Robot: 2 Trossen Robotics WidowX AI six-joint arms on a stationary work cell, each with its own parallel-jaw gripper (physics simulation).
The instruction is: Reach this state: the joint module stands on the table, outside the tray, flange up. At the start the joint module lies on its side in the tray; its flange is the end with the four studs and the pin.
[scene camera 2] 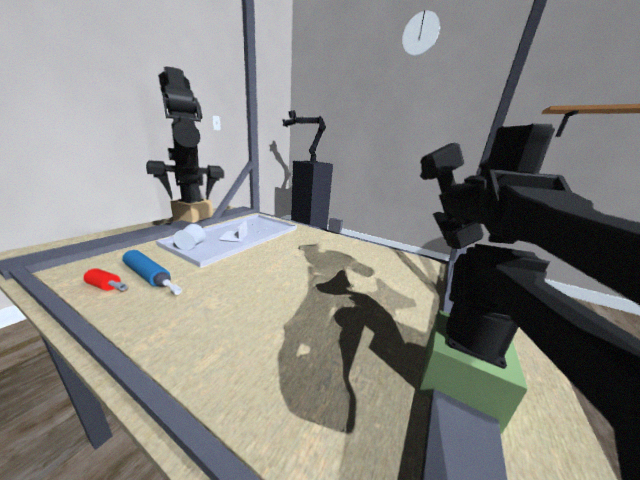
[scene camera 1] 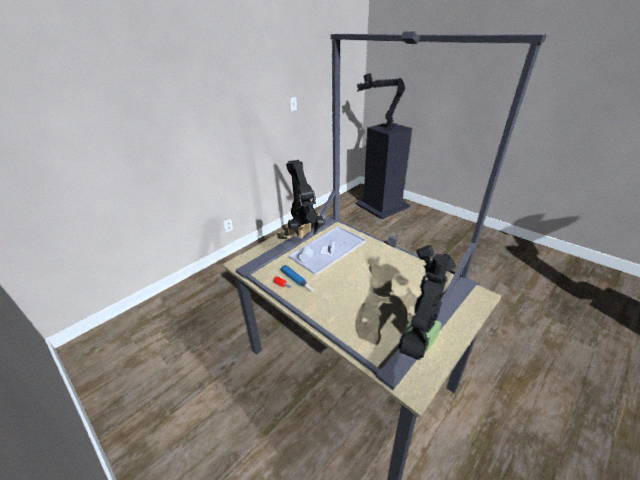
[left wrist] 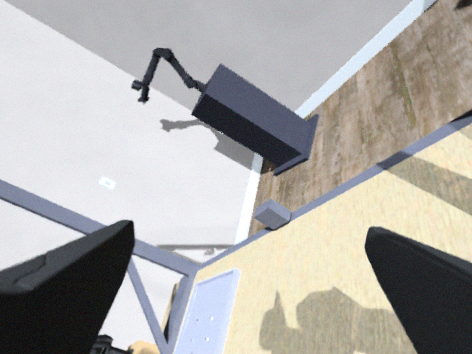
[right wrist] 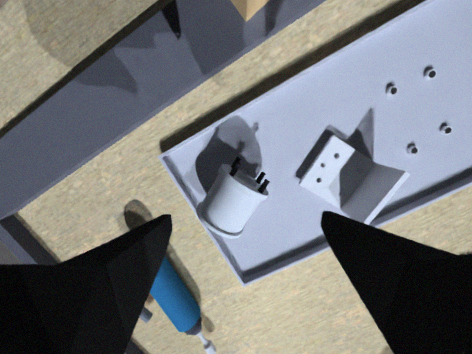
Labels:
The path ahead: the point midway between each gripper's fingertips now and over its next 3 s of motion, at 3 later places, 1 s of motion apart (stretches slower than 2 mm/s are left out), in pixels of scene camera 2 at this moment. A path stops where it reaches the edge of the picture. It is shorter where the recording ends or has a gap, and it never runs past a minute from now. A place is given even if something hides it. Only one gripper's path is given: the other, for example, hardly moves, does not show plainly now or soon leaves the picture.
My right gripper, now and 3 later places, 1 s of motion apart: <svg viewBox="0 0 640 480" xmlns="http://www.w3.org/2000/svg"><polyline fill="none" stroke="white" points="190,199 190,199 185,240 182,221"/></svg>

